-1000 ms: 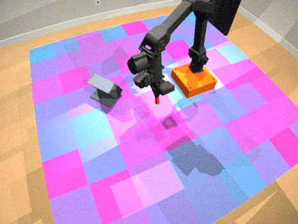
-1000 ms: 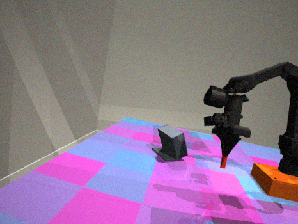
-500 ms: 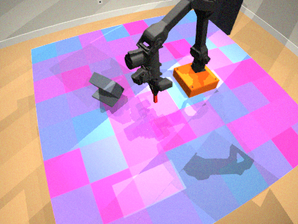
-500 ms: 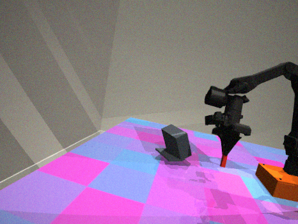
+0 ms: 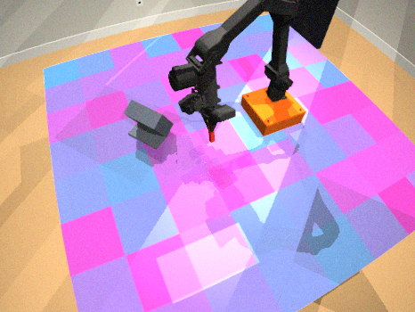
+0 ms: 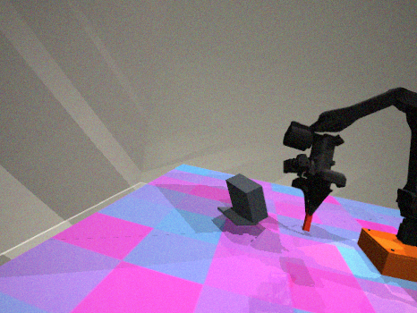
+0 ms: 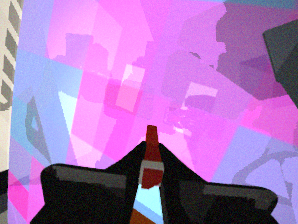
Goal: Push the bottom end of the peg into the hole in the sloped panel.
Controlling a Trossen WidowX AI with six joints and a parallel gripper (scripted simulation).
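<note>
My gripper tip is 17 cm short of the grey sloped panel, 14 cm to the left of it and 4 cm above it. From my gripper tip the other things lie so: red peg 1 cm to the right, 2 cm above.
</note>
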